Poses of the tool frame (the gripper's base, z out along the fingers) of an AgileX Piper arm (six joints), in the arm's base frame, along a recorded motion.
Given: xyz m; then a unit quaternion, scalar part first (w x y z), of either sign.
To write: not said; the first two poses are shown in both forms.
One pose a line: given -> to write
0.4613 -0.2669 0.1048 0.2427 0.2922 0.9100 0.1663 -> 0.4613 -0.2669 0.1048 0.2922 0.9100 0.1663 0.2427
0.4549 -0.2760 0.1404 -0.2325 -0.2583 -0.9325 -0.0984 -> 0.4549 -0.2760 0.1404 0.2583 0.9325 0.0984 0.2325
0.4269 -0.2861 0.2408 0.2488 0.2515 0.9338 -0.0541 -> 0.4269 -0.2861 0.2408 0.2515 0.9338 -0.0541 0.2488
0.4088 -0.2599 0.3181 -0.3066 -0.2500 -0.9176 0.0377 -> 0.4088 -0.2599 0.3181 0.2500 0.9176 -0.0377 0.3066
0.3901 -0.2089 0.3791 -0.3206 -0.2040 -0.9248 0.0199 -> 0.3901 -0.2089 0.3791 0.2040 0.9248 -0.0199 0.3206
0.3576 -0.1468 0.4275 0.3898 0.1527 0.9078 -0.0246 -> 0.3576 -0.1468 0.4275 0.1527 0.9078 -0.0246 0.3898
